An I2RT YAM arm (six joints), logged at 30 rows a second.
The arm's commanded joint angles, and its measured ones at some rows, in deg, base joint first. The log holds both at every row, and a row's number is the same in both.
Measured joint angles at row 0: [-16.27 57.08 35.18 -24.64 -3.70 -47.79]
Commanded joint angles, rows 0 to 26: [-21.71 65.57 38.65 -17.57 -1.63 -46.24]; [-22.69 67.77 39.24 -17.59 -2.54 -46.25]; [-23.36 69.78 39.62 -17.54 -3.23 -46.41]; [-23.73 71.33 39.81 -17.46 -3.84 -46.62]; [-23.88 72.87 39.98 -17.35 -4.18 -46.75]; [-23.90 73.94 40.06 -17.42 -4.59 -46.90]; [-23.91 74.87 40.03 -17.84 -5.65 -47.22]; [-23.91 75.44 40.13 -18.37 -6.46 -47.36]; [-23.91 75.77 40.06 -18.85 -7.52 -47.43]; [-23.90 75.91 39.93 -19.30 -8.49 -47.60]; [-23.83 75.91 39.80 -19.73 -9.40 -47.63]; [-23.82 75.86 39.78 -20.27 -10.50 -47.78]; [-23.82 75.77 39.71 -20.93 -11.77 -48.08]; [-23.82 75.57 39.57 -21.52 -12.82 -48.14]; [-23.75 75.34 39.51 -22.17 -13.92 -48.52]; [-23.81 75.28 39.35 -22.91 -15.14 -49.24]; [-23.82 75.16 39.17 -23.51 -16.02 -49.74]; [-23.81 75.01 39.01 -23.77 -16.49 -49.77]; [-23.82 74.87 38.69 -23.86 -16.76 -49.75]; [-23.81 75.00 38.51 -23.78 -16.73 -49.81]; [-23.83 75.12 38.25 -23.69 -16.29 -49.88]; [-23.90 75.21 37.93 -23.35 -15.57 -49.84]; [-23.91 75.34 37.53 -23.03 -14.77 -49.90]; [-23.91 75.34 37.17 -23.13 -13.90 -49.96]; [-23.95 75.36 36.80 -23.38 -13.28 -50.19]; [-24.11 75.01 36.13 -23.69 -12.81 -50.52]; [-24.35 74.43 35.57 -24.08 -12.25 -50.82]
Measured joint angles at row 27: [-23.88 76.14 37.56 -23.16 -13.76 -49.41]
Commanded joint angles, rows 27 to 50: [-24.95 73.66 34.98 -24.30 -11.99 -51.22]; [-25.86 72.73 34.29 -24.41 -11.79 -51.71]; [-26.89 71.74 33.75 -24.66 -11.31 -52.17]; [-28.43 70.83 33.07 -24.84 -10.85 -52.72]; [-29.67 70.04 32.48 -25.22 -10.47 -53.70]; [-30.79 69.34 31.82 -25.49 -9.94 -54.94]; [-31.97 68.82 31.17 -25.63 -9.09 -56.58]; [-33.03 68.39 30.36 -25.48 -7.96 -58.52]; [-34.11 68.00 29.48 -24.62 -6.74 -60.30]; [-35.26 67.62 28.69 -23.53 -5.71 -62.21]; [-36.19 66.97 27.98 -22.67 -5.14 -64.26]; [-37.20 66.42 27.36 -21.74 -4.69 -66.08]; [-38.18 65.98 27.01 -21.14 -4.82 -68.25]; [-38.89 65.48 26.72 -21.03 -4.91 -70.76]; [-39.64 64.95 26.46 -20.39 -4.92 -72.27]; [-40.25 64.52 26.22 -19.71 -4.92 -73.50]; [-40.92 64.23 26.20 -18.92 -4.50 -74.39]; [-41.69 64.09 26.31 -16.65 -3.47 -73.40]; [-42.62 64.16 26.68 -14.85 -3.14 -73.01]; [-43.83 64.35 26.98 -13.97 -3.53 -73.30]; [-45.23 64.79 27.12 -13.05 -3.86 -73.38]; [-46.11 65.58 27.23 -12.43 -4.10 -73.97]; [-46.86 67.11 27.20 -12.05 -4.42 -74.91]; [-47.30 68.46 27.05 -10.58 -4.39 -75.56]
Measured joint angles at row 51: [-44.91 64.93 27.64 -15.42 -6.11 -71.26]
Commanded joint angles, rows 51 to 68: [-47.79 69.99 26.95 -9.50 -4.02 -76.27]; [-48.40 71.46 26.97 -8.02 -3.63 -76.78]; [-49.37 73.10 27.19 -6.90 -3.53 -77.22]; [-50.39 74.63 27.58 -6.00 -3.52 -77.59]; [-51.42 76.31 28.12 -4.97 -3.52 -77.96]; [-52.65 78.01 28.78 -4.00 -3.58 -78.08]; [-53.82 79.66 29.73 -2.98 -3.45 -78.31]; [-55.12 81.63 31.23 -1.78 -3.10 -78.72]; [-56.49 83.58 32.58 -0.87 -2.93 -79.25]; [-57.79 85.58 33.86 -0.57 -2.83 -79.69]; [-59.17 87.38 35.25 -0.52 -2.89 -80.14]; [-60.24 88.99 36.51 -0.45 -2.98 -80.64]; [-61.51 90.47 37.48 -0.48 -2.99 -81.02]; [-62.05 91.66 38.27 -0.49 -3.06 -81.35]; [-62.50 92.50 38.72 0.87 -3.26 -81.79]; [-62.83 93.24 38.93 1.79 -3.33 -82.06]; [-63.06 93.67 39.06 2.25 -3.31 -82.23]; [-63.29 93.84 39.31 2.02 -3.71 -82.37]
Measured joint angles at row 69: [-61.71 89.89 40.18 5.08 -4.25 -80.58]
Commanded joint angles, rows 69 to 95: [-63.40 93.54 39.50 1.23 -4.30 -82.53]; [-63.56 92.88 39.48 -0.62 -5.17 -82.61]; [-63.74 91.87 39.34 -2.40 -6.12 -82.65]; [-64.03 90.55 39.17 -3.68 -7.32 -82.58]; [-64.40 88.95 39.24 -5.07 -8.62 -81.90]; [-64.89 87.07 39.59 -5.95 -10.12 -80.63]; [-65.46 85.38 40.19 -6.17 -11.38 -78.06]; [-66.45 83.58 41.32 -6.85 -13.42 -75.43]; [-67.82 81.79 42.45 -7.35 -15.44 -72.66]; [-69.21 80.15 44.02 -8.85 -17.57 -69.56]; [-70.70 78.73 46.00 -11.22 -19.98 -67.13]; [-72.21 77.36 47.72 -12.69 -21.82 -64.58]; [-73.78 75.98 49.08 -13.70 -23.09 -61.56]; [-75.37 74.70 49.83 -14.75 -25.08 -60.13]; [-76.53 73.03 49.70 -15.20 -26.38 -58.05]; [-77.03 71.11 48.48 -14.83 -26.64 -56.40]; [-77.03 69.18 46.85 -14.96 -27.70 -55.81]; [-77.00 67.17 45.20 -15.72 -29.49 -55.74]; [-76.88 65.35 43.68 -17.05 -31.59 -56.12]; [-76.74 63.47 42.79 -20.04 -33.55 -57.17]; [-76.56 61.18 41.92 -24.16 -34.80 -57.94]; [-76.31 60.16 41.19 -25.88 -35.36 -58.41]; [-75.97 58.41 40.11 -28.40 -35.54 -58.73]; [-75.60 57.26 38.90 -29.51 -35.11 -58.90]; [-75.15 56.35 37.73 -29.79 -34.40 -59.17]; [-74.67 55.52 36.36 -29.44 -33.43 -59.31]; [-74.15 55.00 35.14 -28.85 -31.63 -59.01]
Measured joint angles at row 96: [-75.50 57.25 39.24 -23.31 -31.31 -59.79]
